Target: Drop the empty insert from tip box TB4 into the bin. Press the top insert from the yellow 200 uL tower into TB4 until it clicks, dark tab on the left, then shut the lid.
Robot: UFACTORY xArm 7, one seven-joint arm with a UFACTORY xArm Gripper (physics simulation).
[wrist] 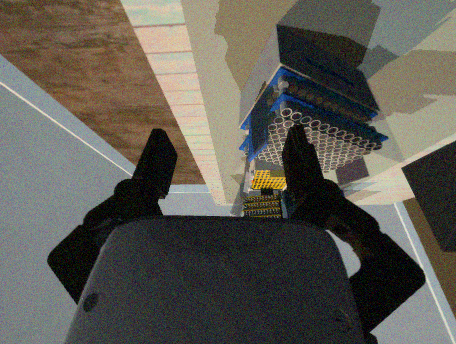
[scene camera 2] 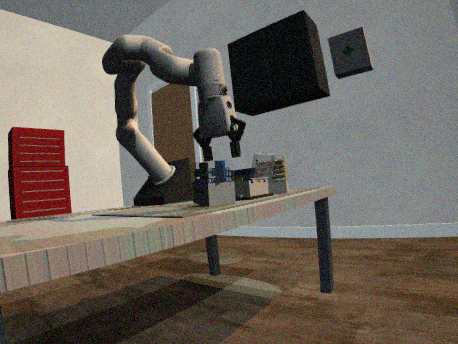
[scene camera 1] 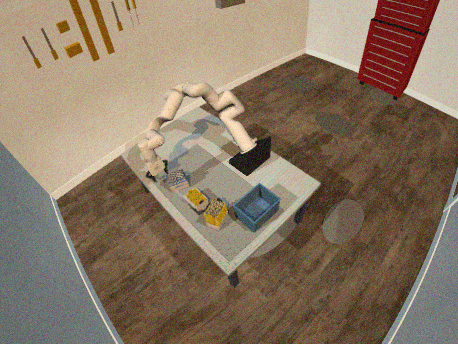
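My gripper [scene camera 1: 158,174] [scene camera 2: 221,154] [wrist: 226,140] is open and empty, above the table's far left part, near the blue-tiered tower and well away from TB4. Tip box TB4 [scene camera 1: 202,205] [scene camera 2: 252,188] is a pale box in the middle of the row. A yellow insert [scene camera 1: 195,196] [wrist: 268,181] sits in it, and its clear lid [scene camera 2: 263,159] stands open. The yellow 200 uL tower [scene camera 1: 216,214] [scene camera 2: 279,175] [wrist: 262,205] stands beside TB4, with stacked tip layers. The blue bin [scene camera 1: 267,205] stands beside the yellow tower. The dark tab's side is too small to tell.
A tower with blue tiers and clear tips [scene camera 1: 178,179] [scene camera 2: 221,193] [wrist: 322,142] stands at the row's near end to the gripper, in front of TB4 in the wrist view. The table edge [scene camera 1: 183,222] [wrist: 172,72] runs along the row. A black panel [scene camera 1: 257,156] stands by the arm's base.
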